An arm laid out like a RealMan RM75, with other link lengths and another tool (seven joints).
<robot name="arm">
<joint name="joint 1" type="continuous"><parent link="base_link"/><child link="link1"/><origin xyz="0 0 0.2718"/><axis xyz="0 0 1"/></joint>
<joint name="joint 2" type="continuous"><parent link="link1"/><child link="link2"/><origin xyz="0 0 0" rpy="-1.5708 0 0"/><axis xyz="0 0 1"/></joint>
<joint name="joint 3" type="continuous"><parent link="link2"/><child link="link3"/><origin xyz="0 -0.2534 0" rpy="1.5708 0 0"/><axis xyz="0 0 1"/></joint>
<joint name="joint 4" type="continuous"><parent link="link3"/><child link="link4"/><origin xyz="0 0 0" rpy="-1.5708 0 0"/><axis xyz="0 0 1"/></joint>
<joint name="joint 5" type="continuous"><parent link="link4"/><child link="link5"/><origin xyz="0 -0.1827 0" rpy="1.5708 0 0"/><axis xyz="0 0 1"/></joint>
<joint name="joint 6" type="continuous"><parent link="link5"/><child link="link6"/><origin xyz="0 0 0" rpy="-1.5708 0 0"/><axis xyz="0 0 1"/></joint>
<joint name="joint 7" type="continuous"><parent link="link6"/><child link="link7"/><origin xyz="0 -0.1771 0" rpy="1.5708 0 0"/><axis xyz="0 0 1"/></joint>
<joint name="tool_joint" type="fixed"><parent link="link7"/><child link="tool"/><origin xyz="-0.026 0.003 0.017" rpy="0 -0.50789 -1.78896"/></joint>
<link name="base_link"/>
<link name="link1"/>
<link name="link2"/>
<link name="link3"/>
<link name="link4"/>
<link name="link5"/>
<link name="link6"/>
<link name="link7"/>
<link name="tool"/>
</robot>
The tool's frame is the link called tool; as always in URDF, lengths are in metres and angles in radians. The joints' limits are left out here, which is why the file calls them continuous.
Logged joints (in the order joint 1, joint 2, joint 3, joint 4, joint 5, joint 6, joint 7), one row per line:
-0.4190 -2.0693 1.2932 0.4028 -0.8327 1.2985 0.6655
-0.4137 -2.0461 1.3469 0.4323 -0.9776 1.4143 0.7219
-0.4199 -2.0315 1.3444 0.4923 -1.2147 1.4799 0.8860
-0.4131 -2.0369 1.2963 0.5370 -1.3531 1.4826 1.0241
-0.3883 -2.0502 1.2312 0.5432 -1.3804 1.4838 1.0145
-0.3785 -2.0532 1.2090 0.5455 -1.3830 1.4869 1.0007
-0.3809 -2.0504 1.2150 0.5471 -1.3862 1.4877 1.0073
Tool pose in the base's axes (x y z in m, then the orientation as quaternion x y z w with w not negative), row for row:
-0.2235 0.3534 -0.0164 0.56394 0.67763 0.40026 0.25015
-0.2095 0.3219 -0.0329 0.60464 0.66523 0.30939 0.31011
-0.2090 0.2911 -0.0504 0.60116 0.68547 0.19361 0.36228
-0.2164 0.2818 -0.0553 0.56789 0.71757 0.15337 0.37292
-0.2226 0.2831 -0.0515 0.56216 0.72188 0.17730 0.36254
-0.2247 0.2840 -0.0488 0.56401 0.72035 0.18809 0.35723
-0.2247 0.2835 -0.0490 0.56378 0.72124 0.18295 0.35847
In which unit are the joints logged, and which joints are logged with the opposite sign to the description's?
The joints are logged in radians. Opposite sign: joint 5, joint 7.
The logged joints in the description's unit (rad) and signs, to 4 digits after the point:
-0.4190 -2.0693 1.2932 0.4028 0.8327 1.2985 -0.6655
-0.4137 -2.0461 1.3469 0.4323 0.9776 1.4143 -0.7219
-0.4199 -2.0315 1.3444 0.4923 1.2147 1.4799 -0.8860
-0.4131 -2.0369 1.2963 0.5370 1.3531 1.4826 -1.0241
-0.3883 -2.0502 1.2312 0.5432 1.3804 1.4838 -1.0145
-0.3785 -2.0532 1.2090 0.5455 1.3830 1.4869 -1.0007
-0.3809 -2.0504 1.2150 0.5471 1.3862 1.4877 -1.0073

